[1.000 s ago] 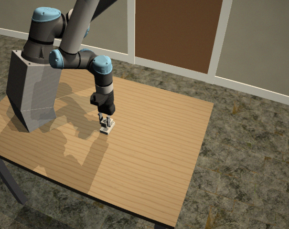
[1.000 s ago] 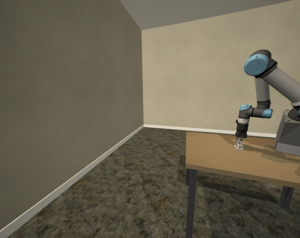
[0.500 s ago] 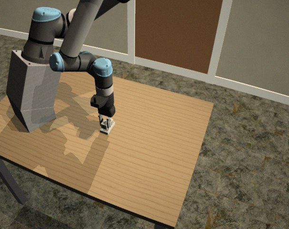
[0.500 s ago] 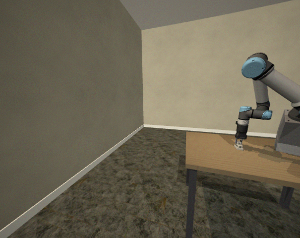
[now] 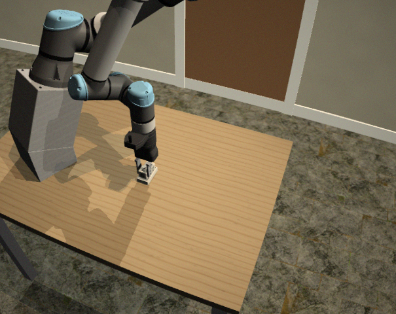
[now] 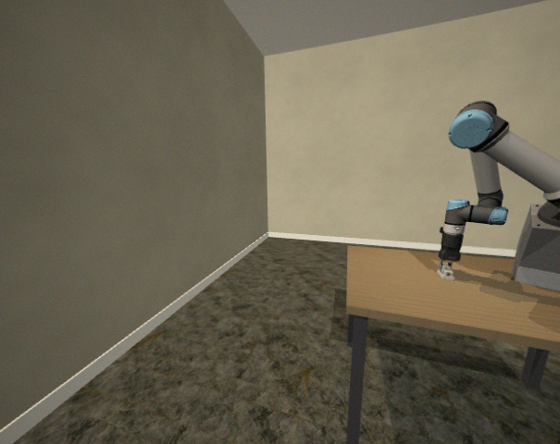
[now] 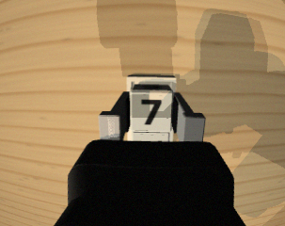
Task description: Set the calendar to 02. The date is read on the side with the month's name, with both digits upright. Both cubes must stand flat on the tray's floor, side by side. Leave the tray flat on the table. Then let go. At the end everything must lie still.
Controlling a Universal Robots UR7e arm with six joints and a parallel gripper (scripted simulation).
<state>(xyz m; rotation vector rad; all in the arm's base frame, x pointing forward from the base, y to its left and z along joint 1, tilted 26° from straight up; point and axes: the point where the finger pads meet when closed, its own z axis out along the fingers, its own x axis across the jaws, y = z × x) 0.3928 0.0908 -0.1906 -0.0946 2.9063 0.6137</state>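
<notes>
Now: hand 1 cm above the digit cube. The rest, counted from my hand: calendar tray (2 cm to the left, 4 cm below).
</notes>
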